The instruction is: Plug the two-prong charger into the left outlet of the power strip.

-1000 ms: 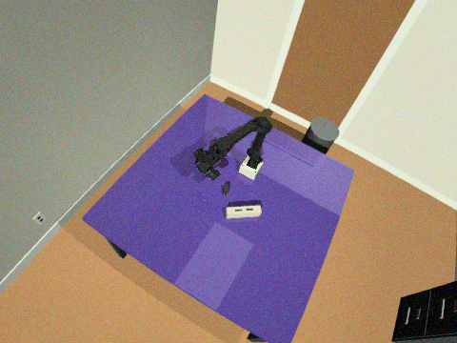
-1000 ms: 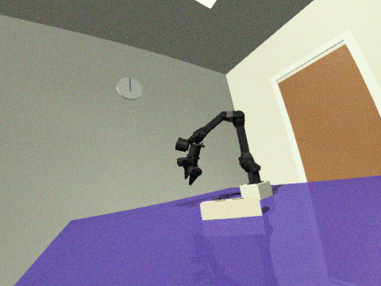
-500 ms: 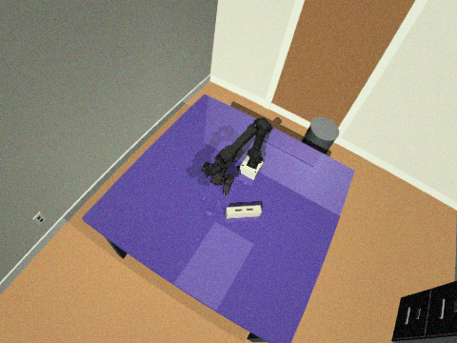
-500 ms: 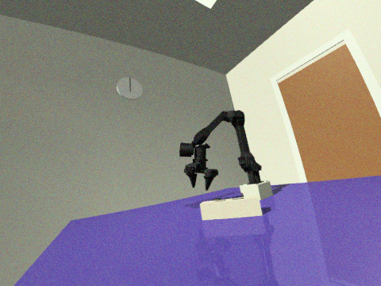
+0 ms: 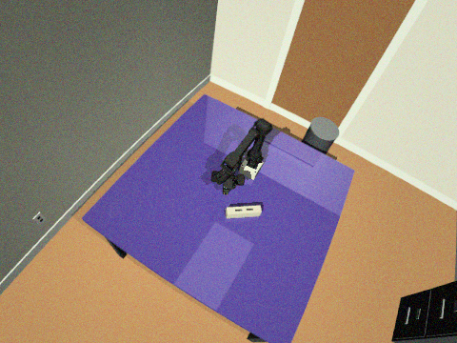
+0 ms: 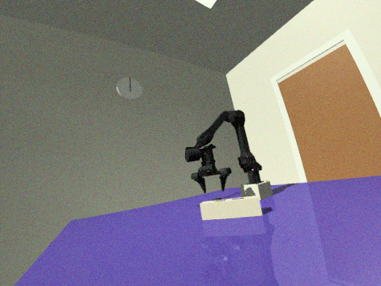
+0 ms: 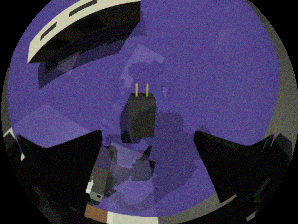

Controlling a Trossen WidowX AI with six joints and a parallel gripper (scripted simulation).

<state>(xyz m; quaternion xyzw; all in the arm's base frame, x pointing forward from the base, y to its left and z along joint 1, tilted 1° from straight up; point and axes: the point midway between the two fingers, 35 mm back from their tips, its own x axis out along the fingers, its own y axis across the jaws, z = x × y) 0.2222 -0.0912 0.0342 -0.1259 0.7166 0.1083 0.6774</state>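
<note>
My gripper tip is 50 mm above the charger, 10 mm to the right of it and 10 mm short of it.
</note>
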